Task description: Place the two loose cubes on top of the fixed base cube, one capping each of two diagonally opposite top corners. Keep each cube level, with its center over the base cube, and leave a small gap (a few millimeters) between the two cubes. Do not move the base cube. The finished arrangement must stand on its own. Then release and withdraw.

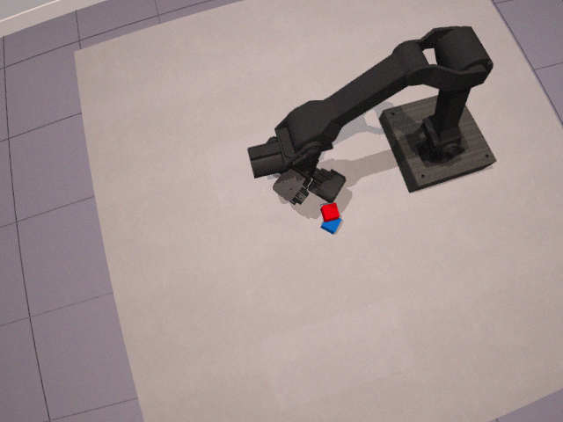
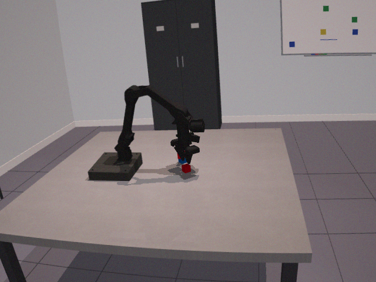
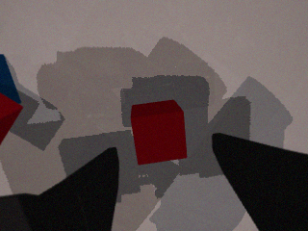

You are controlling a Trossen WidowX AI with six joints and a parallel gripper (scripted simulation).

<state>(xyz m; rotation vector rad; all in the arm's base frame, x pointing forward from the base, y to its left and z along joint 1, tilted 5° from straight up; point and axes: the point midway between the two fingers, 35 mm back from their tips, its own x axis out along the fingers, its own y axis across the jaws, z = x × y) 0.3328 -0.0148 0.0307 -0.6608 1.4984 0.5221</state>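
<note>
The blue cube lies 5 cm behind my gripper tip, 11 cm to the left of it and 3 cm below it.
</note>
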